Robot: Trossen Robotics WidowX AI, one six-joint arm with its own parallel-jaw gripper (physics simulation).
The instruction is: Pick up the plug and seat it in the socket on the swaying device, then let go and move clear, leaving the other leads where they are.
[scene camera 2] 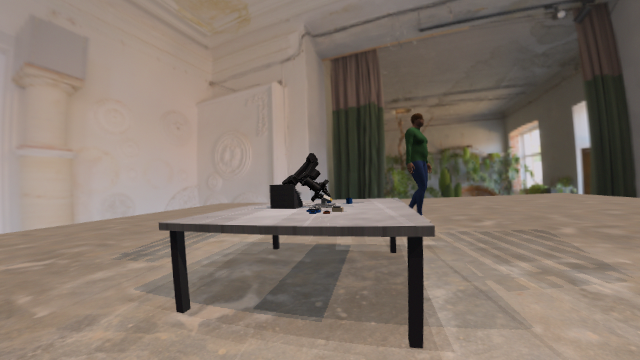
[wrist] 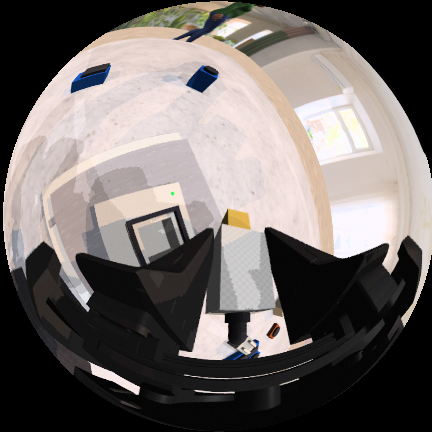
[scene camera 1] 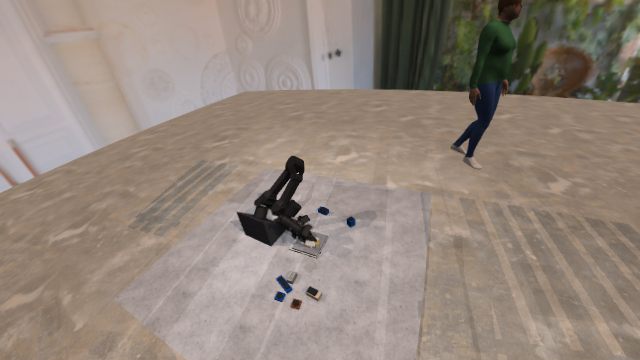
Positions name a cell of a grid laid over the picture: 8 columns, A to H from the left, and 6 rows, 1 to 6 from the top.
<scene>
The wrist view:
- gripper: E4
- plug: E4, held by the gripper
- device: C3
</scene>
